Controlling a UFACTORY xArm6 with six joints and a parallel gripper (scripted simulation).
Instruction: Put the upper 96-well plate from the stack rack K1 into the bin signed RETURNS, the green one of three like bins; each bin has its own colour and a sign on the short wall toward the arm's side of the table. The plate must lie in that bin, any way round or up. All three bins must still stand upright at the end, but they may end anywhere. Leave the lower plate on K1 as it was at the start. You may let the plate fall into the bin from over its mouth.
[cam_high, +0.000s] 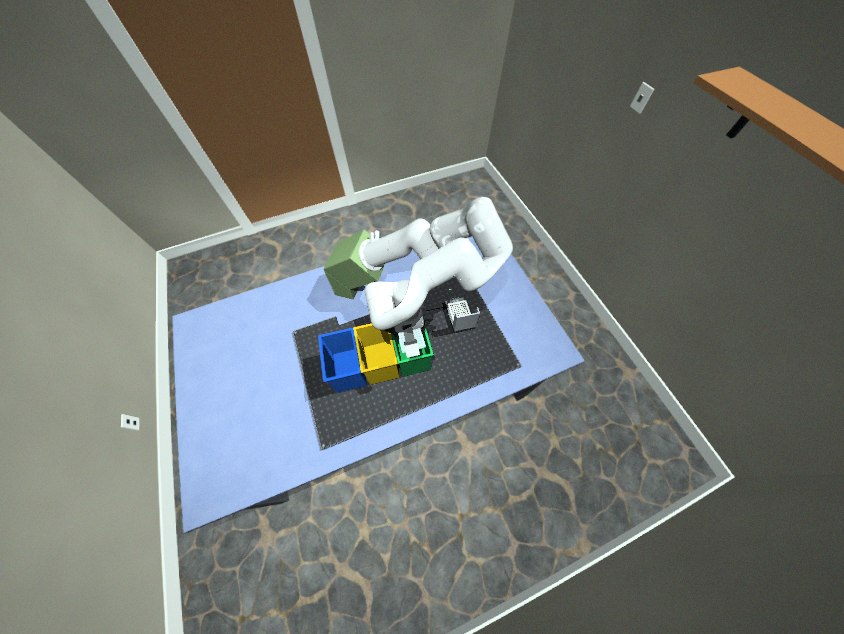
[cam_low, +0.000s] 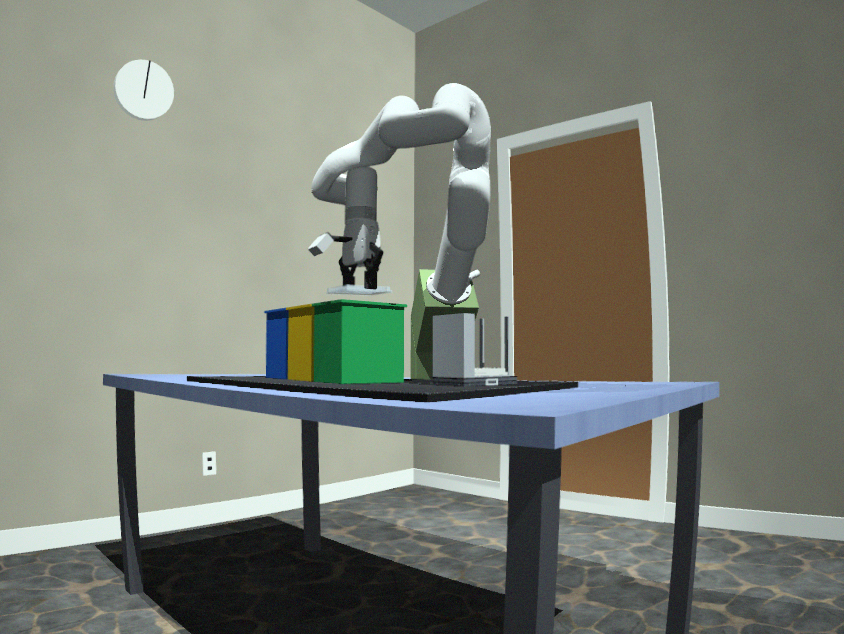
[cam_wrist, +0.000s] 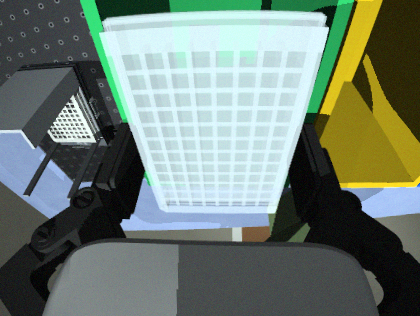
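Now: the 96-well plate 1 cm below my hand. From my hand the other things lie so: blue bin (26 cm to the right, 13 cm below, 4 cm ahead); then yellow bin (13 cm to the right, 13 cm below, 2 cm ahead); then green bin (13 cm below).
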